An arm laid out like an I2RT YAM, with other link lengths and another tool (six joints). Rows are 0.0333 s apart.
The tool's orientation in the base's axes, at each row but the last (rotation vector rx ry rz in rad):
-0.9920, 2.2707, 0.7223
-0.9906, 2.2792, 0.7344
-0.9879, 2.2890, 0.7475
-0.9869, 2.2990, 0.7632
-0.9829, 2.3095, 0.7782
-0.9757, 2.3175, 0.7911
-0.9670, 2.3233, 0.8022
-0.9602, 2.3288, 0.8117
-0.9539, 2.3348, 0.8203
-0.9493, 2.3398, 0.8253
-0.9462, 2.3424, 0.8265
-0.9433, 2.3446, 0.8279
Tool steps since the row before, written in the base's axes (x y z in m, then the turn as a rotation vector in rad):
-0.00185, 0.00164, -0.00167, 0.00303, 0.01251, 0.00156
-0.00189, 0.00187, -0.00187, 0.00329, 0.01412, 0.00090
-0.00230, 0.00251, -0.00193, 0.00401, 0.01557, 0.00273
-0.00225, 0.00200, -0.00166, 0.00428, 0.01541, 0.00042
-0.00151, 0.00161, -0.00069, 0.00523, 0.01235, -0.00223
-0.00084, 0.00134, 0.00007, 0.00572, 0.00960, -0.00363
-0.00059, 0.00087, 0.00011, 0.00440, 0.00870, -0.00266
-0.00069, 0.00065, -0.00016, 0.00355, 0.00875, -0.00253
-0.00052, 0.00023, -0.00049, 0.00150, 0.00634, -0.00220
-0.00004, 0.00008, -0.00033, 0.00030, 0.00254, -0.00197
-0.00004, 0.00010, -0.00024, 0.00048, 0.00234, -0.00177
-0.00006, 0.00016, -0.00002, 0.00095, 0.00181, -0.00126
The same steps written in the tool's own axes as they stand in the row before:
0.00139, 0.00197, 0.00176, -0.00873, 0.00533, 0.00796
0.00145, 0.00205, 0.00206, -0.00921, 0.00590, 0.00956
0.00143, 0.00269, 0.00246, -0.01152, 0.00669, 0.00941
0.00148, 0.00239, 0.00198, -0.01011, 0.00572, 0.01100
0.00060, 0.00186, 0.00123, -0.00756, 0.00244, 0.01104
-0.00015, 0.00143, 0.00067, -0.00570, 0.00005, 0.01028
-0.00010, 0.00098, 0.00039, -0.00507, 0.00084, 0.00870
0.00024, 0.00084, 0.00041, -0.00464, 0.00154, 0.00847
0.00053, 0.00035, 0.00039, -0.00244, 0.00179, 0.00617
0.00019, -0.00004, 0.00028, -0.00011, 0.00056, 0.00318
0.00013, 0.00000, 0.00023, -0.00026, 0.00038, 0.00294
-0.00002, 0.00013, 0.00011, -0.00064, -0.00009, 0.00231

